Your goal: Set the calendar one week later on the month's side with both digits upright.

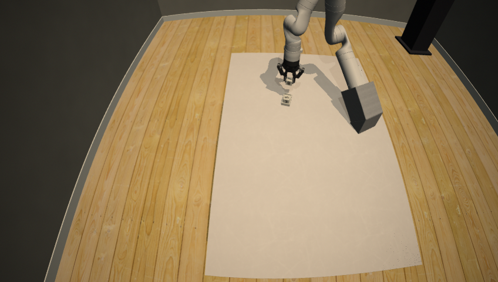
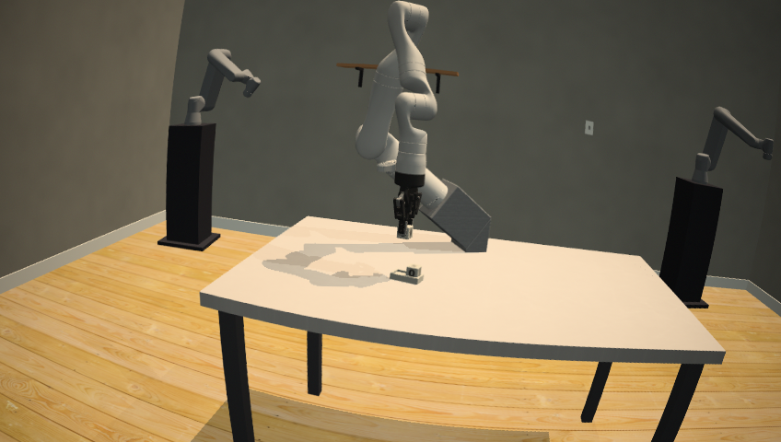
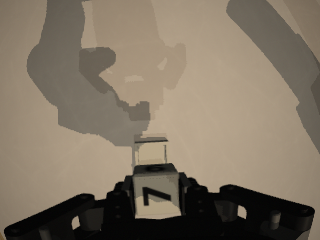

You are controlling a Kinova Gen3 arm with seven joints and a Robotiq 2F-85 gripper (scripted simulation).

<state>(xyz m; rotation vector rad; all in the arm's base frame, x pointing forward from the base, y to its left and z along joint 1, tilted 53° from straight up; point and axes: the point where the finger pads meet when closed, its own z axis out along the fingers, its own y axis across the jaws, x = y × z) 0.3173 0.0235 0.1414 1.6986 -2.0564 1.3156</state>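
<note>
Right now the white calendar tray is 1 cm ahead of my hand, 2 cm to the left of it and 13 cm below it. From my hand the other things lie so: white digit cube: 1 cm below.
</note>
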